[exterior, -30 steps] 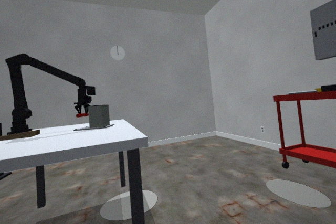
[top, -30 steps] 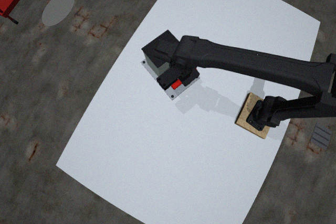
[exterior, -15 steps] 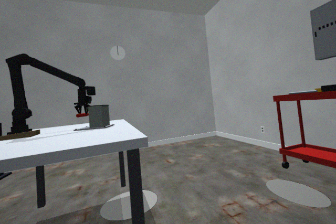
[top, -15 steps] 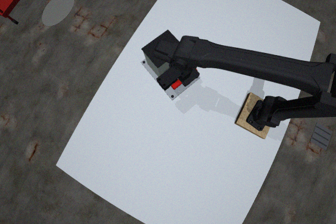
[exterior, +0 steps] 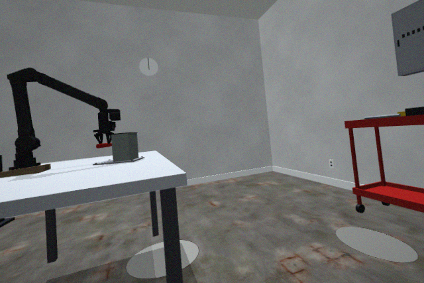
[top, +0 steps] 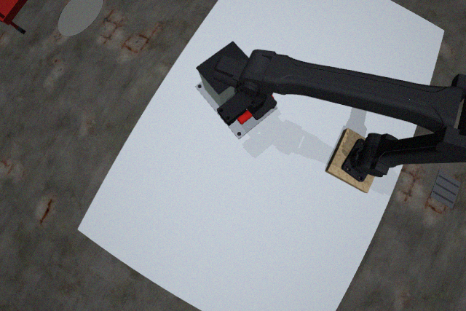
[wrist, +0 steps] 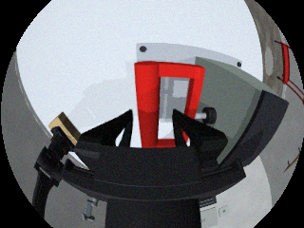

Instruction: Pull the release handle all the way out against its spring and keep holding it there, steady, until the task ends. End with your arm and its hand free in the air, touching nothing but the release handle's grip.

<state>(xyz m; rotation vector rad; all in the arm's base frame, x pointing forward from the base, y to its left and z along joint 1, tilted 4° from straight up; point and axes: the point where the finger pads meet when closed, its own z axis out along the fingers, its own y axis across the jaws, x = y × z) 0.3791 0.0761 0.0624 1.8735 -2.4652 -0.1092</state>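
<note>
My hand is 5 cm short of the release handle, 2 cm to the left of it and 1 cm above it. The rest, counted from my hand: baseplate (9 cm ahead, 3 cm to the right, 11 cm below).
</note>
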